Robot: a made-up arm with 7 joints.
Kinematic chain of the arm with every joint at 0, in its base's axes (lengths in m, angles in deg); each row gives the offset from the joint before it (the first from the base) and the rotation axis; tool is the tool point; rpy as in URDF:
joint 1: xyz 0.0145 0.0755 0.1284 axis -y
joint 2: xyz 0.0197 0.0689 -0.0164 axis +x
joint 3: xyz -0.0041 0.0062 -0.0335 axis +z
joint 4: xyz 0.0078 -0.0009 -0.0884 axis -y
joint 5: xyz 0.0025 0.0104 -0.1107 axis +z
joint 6: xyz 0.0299 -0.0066 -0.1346 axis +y
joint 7: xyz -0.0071 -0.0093 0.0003 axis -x
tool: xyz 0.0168 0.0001 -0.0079 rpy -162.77 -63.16 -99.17
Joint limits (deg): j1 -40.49..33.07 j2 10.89..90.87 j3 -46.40..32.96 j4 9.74..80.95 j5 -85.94..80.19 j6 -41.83..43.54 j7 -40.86..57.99
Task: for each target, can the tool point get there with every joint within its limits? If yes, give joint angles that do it. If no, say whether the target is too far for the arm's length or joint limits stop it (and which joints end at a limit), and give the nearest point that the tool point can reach.
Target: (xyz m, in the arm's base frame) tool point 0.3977 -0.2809 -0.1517
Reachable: no: too far | nearest point 0.2582 -0.0107 -0.0497 | short by 0.321 m
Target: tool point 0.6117 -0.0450 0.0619
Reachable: no: too far | nearest point 0.3472 0.0676 0.0436 | short by 0.288 m
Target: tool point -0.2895 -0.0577 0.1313
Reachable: no: joint limits stop it (at a limit: joint 1, joint 2, joint 3, joint 4, joint 6, joint 7) | nearest point -0.2144 0.1587 -0.1762 | short by 0.383 m
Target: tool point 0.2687 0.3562 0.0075
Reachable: yes | joints 2.42 42.77 15.09 55.97 26.21 21.93 29.51
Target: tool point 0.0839 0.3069 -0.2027
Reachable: yes | joints -24.97 43.62 -28.69 38.27 63.31 15.71 47.48
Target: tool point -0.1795 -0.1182 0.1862
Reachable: no: joint limits stop it (at a limit: joint 1, joint 2, joint 3, joint 4, joint 6, joint 7) | nearest point 0.0119 -0.0226 -0.1254 | short by 0.378 m
